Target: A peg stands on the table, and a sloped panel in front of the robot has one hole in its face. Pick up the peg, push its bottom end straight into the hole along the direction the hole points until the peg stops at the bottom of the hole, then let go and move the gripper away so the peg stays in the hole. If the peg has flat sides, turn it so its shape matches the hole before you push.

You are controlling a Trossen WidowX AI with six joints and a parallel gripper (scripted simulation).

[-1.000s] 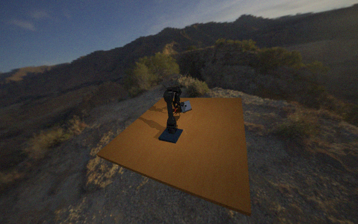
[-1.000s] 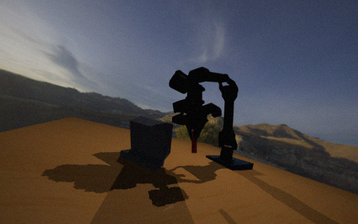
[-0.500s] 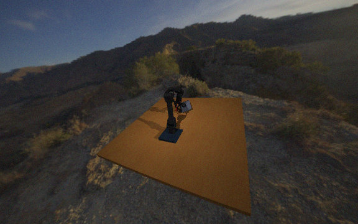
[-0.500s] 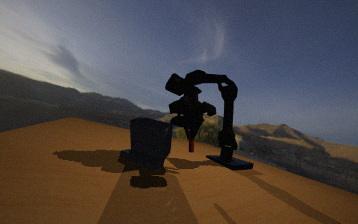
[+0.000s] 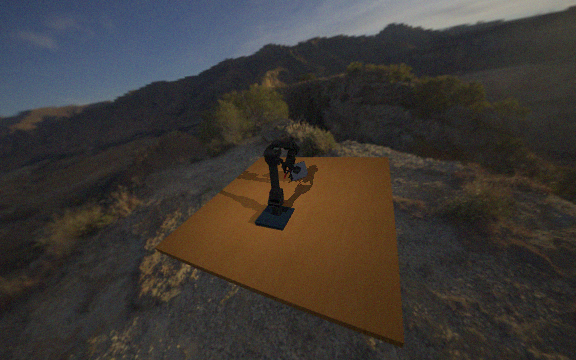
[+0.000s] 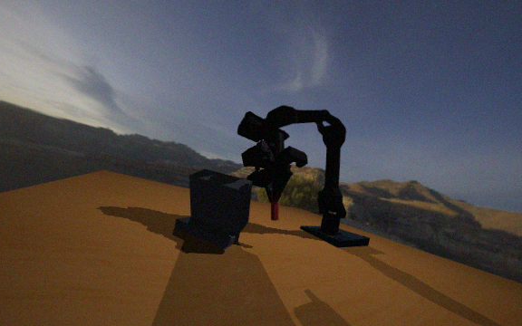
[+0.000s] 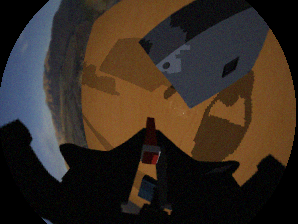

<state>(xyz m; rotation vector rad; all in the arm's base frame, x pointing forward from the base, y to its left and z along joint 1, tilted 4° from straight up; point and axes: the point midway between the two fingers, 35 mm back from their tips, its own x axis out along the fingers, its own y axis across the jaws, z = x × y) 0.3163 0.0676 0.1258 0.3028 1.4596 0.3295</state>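
Right now the sloped panel is 110 mm ahead of my gripper tip, 50 mm to the right of it and 20 mm below it. Round my gripper tip: flat dark foot: 130 mm ahead, 40 mm to the right, 90 mm below; then red peg: 10 mm to the right, 10 mm above.
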